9 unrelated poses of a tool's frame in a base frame.
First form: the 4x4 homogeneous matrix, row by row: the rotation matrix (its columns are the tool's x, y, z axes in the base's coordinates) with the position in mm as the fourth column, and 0 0 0 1 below. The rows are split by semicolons.
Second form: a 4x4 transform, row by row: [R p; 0 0 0 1], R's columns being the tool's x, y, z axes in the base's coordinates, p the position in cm. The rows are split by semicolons. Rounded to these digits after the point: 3 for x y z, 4 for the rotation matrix.
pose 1, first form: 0.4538, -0.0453, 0.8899, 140.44; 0.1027, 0.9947, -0.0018, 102.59; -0.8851, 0.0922, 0.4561, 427.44; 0, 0, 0, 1
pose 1, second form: 0.4538, -0.0453, 0.8899, 14.044; 0.1027, 0.9947, -0.0018, 10.259; -0.8851, 0.0922, 0.4561, 42.744; 0, 0, 0, 1
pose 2, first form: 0.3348, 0.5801, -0.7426, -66.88; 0.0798, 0.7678, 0.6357, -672.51; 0.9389, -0.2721, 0.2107, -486.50; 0, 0, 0, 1
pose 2, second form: 0.3348, 0.5801, -0.7426, -6.688; 0.0798, 0.7678, 0.6357, -67.251; 0.9389, -0.2721, 0.2107, -48.650; 0, 0, 0, 1
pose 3, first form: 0.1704, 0.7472, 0.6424, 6.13; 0.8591, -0.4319, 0.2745, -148.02; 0.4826, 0.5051, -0.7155, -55.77; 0, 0, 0, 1
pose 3, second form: 0.1704, 0.7472, 0.6424, 0.613; 0.8591, -0.4319, 0.2745, -14.802; 0.4826, 0.5051, -0.7155, -5.577; 0, 0, 0, 1
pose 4, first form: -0.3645, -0.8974, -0.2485, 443.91; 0.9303, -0.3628, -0.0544, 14.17; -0.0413, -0.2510, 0.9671, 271.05; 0, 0, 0, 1
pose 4, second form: -0.3645, -0.8974, -0.2485, 44.391; 0.9303, -0.3628, -0.0544, 1.417; -0.0413, -0.2510, 0.9671, 27.105; 0, 0, 0, 1
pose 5, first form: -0.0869, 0.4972, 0.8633, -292.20; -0.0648, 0.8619, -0.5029, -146.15; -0.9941, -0.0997, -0.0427, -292.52; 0, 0, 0, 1
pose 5, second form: -0.0869, 0.4972, 0.8633, -29.220; -0.0648, 0.8619, -0.5029, -14.615; -0.9941, -0.0997, -0.0427, -29.252; 0, 0, 0, 1
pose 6, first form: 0.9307, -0.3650, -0.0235, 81.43; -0.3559, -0.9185, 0.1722, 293.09; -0.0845, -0.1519, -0.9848, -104.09; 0, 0, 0, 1
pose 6, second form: 0.9307, -0.3650, -0.0235, 8.143; -0.3559, -0.9185, 0.1722, 29.309; -0.0845, -0.1519, -0.9848, -10.409; 0, 0, 0, 1
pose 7, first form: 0.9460, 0.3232, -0.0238, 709.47; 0.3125, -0.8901, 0.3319, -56.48; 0.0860, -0.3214, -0.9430, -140.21; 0, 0, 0, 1
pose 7, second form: 0.9460, 0.3232, -0.0238, 70.947; 0.3125, -0.8901, 0.3319, -5.648; 0.0860, -0.3214, -0.9430, -14.021; 0, 0, 0, 1
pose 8, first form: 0.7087, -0.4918, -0.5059, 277.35; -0.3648, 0.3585, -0.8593, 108.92; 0.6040, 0.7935, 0.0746, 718.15; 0, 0, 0, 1
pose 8, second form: 0.7087, -0.4918, -0.5059, 27.735; -0.3648, 0.3585, -0.8593, 10.892; 0.6040, 0.7935, 0.0746, 71.815; 0, 0, 0, 1
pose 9, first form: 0.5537, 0.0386, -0.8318, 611.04; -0.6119, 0.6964, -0.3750, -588.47; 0.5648, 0.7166, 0.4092, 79.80; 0, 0, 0, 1
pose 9, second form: 0.5537, 0.0386, -0.8318, 61.104; -0.6119, 0.6964, -0.3750, -58.847; 0.5648, 0.7166, 0.4092, 7.980; 0, 0, 0, 1
